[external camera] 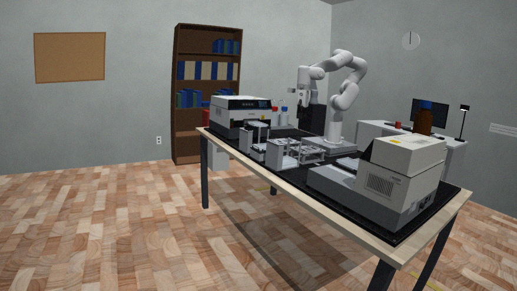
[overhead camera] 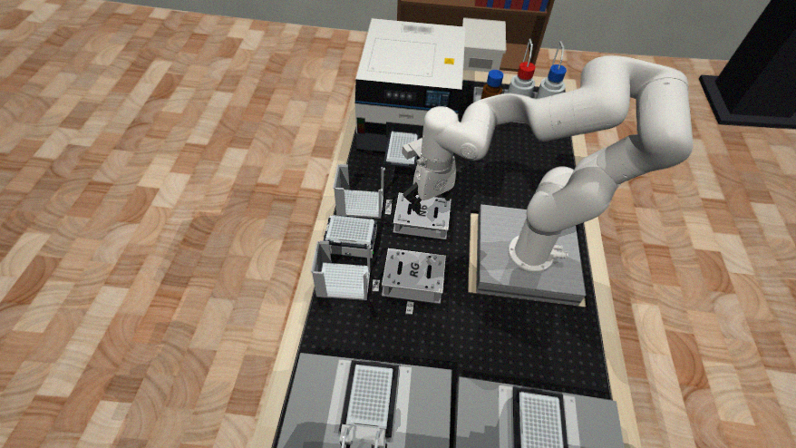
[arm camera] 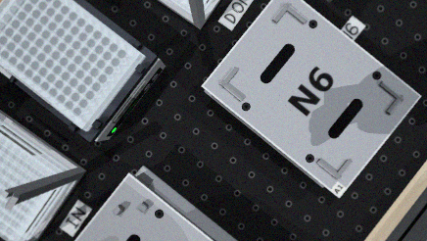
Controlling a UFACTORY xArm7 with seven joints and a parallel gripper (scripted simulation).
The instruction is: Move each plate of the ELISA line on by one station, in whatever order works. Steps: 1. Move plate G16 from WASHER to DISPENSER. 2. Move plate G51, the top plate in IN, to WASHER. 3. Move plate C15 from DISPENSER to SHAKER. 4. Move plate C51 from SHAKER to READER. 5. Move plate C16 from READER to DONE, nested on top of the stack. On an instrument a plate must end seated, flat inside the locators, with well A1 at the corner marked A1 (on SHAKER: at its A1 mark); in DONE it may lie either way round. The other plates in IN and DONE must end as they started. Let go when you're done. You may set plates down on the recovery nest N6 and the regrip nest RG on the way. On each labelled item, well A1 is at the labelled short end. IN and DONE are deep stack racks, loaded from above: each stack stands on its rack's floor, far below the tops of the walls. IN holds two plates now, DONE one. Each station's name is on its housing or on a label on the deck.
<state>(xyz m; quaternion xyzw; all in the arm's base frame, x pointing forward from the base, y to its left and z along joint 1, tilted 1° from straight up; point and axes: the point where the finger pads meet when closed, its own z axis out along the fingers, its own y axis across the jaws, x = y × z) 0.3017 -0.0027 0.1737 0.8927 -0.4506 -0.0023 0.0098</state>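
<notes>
The dark pull-out tray is 30 cm to the right of my hand, 11 cm below it and 10 cm ahead of it.
</notes>
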